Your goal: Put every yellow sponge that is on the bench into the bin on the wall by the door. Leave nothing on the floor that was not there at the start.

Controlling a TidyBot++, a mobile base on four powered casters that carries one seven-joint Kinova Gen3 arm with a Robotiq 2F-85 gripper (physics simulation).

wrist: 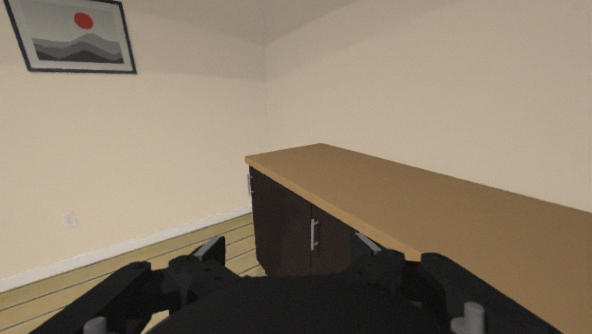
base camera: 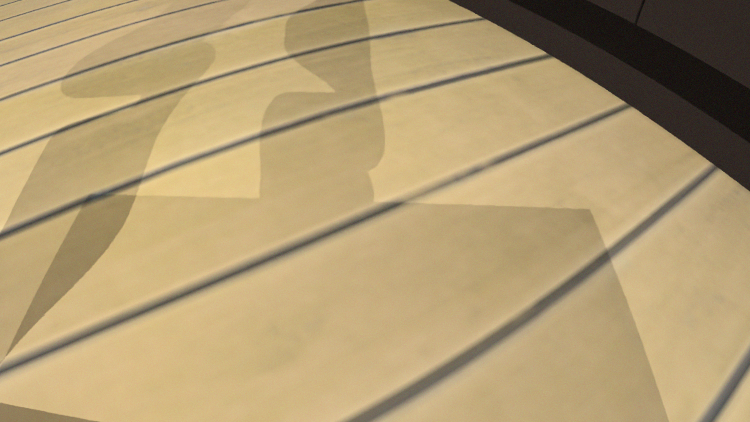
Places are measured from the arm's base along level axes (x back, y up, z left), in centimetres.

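Pixels of known places: gripper, fingertip midpoint: [wrist: 288, 248].
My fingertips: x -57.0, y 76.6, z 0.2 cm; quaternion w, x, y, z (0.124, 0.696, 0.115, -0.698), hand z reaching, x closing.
Observation:
Behind a point stands the place of what it marks.
My gripper [wrist: 288, 248] @[x -57.0, y 76.6, z 0.2 cm] is open in the wrist view, with a wide gap between its fingers. The bench [wrist: 430, 200] @[x -110.0, y 51.4, z -48.4 cm], with a brown wooden top and dark cabinet doors, runs from the middle to the lower right of the wrist view. Its front edge passes behind the right finger. No yellow sponge shows on the part of the bench top in view. The bin and the door do not show in either view.
The dark base of a cabinet [base camera: 697, 99] @[x -63.8, y -31.9, z -52.9 cm] crosses the upper right of the base camera view. Plank floor [base camera: 314, 293] @[x -33.8, y -39.6, z 3.7 cm] with shadows fills the rest. A framed picture [wrist: 80, 47] @[x -208.8, y 115.8, z 130.7 cm] hangs on the left wall [wrist: 165, 140] @[x -230.5, y 50.0, z 100.3 cm], above a socket [wrist: 69, 219] @[x -192.4, y 0.6, z 160.2 cm].

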